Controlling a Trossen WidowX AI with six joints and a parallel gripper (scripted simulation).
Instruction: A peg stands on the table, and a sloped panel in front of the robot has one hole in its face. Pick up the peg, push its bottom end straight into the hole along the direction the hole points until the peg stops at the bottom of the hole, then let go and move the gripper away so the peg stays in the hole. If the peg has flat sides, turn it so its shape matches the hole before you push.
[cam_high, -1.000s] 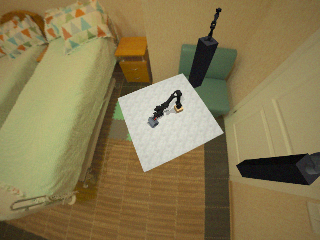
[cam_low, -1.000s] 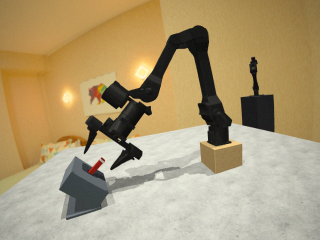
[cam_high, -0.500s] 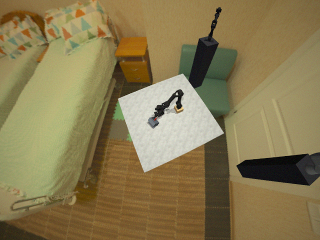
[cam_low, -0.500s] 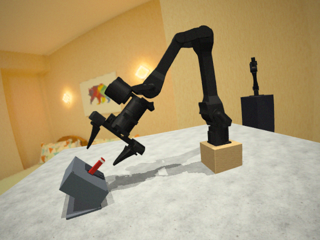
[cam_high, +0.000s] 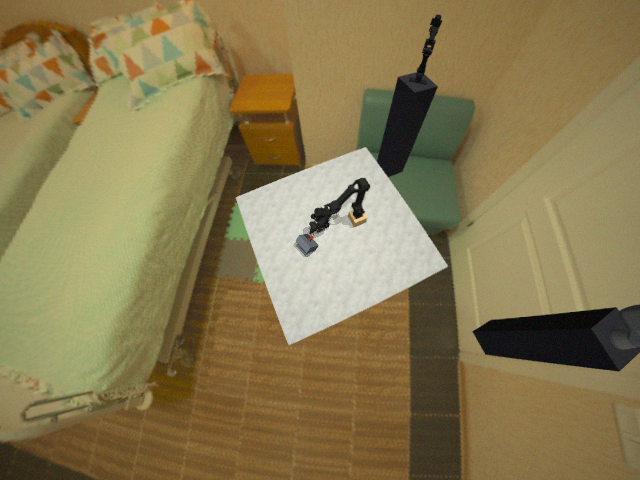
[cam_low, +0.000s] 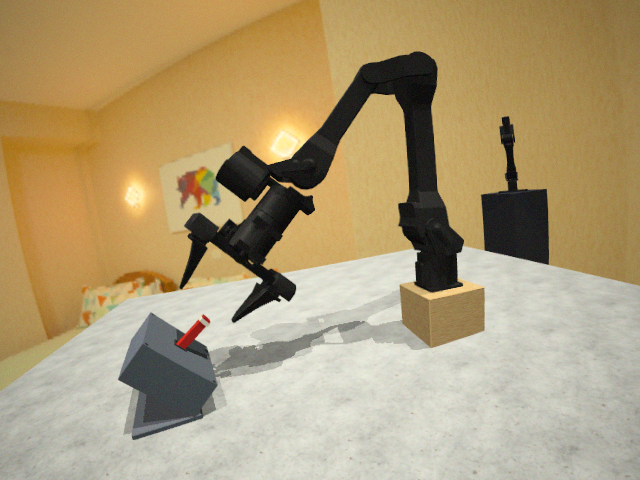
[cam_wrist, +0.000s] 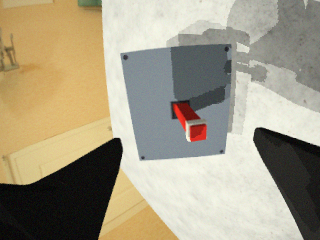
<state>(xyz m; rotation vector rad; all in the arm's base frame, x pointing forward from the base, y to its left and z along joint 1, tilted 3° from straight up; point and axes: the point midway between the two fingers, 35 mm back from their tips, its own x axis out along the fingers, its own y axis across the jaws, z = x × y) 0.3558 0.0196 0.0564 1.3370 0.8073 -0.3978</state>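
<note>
The red square-sided peg lies 2 cm ahead of my gripper tip, 1 cm to the left of it and 3 cm below it. From my gripper tip the other things lie so: grey sloped panel 7 cm ahead, 3 cm to the left, 7 cm below.
</note>
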